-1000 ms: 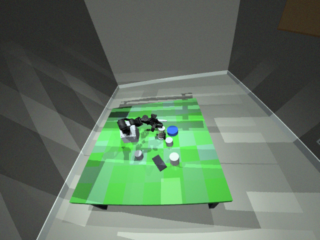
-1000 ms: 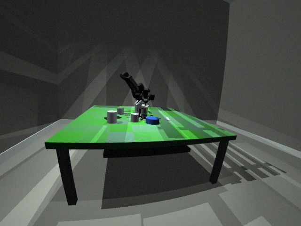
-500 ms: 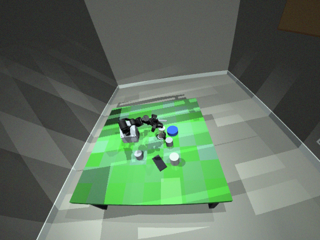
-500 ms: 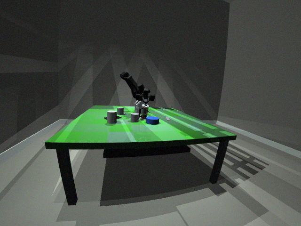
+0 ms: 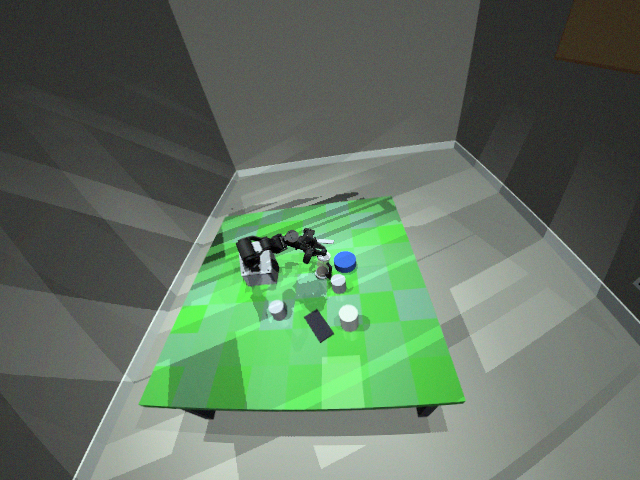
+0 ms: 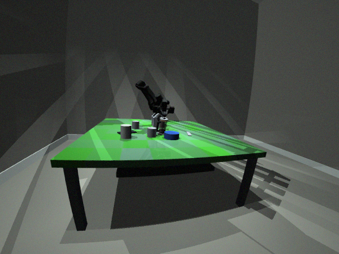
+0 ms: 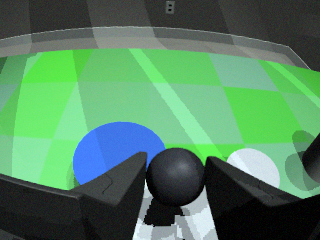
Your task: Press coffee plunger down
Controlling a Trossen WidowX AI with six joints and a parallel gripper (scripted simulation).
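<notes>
Now: the coffee press 20 mm behind my gripper tip, 20 mm to the right of it and 80 mm below it. Also, from my gripper tip: dark flat slab (70 mm behind, 300 mm to the right, 170 mm below).
</notes>
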